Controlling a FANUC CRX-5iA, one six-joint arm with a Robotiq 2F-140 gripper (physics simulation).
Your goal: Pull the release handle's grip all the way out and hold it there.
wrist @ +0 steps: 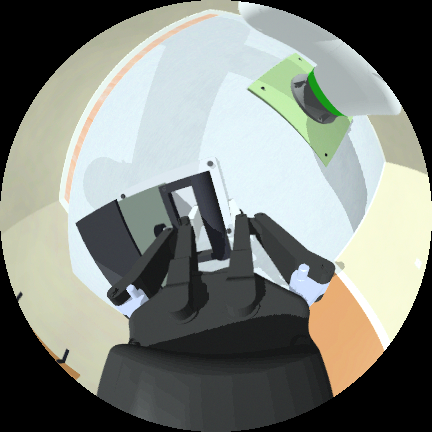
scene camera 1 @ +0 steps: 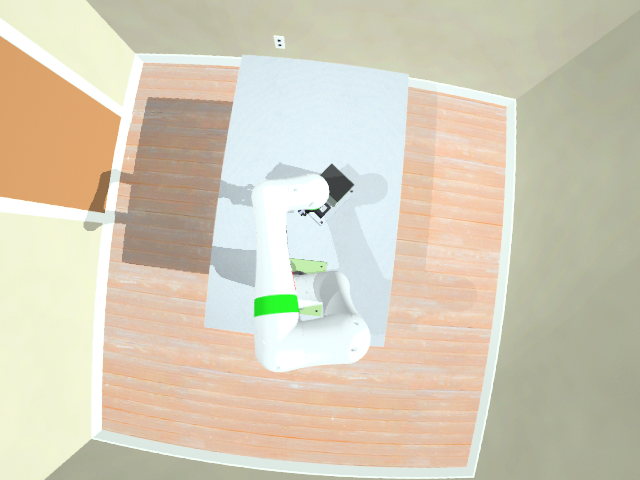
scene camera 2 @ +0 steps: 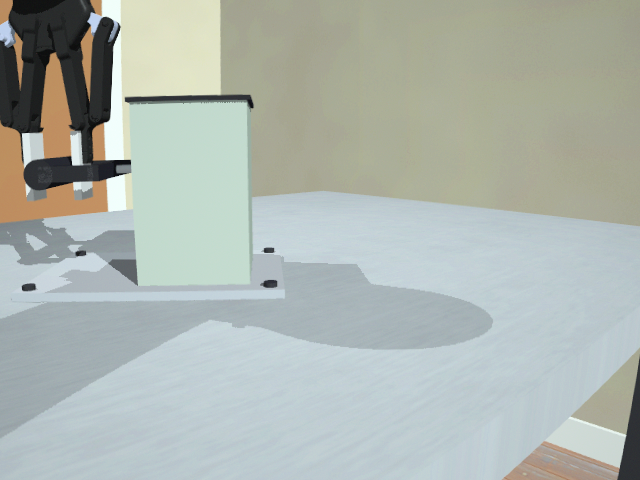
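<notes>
The release handle is a dark rectangular loop; its outer grip bar (scene camera 2: 56,173) (wrist: 206,184) stands out from the side of a pale green housing (scene camera 2: 191,191) (wrist: 142,212) with a black top. A short grey piece of stem (scene camera 2: 124,166) shows between loop and housing. My gripper (scene camera 2: 59,195) (wrist: 214,209) points down at the handle, its fingers partly open. One white fingertip goes down through the loop's opening, the other is on the outer side of the grip bar. The bar lies between them without being clamped. In scene camera 1 the arm hides most of the gripper.
The housing stands on a bolted white base plate (scene camera 1: 320,221) (scene camera 2: 206,296) (wrist: 218,176) on the pale table (scene camera 1: 320,108) (scene camera 2: 361,403) (wrist: 250,130). The arm (scene camera 1: 273,248) reaches over the table from its green mounting plate (scene camera 1: 311,266) (wrist: 280,97).
</notes>
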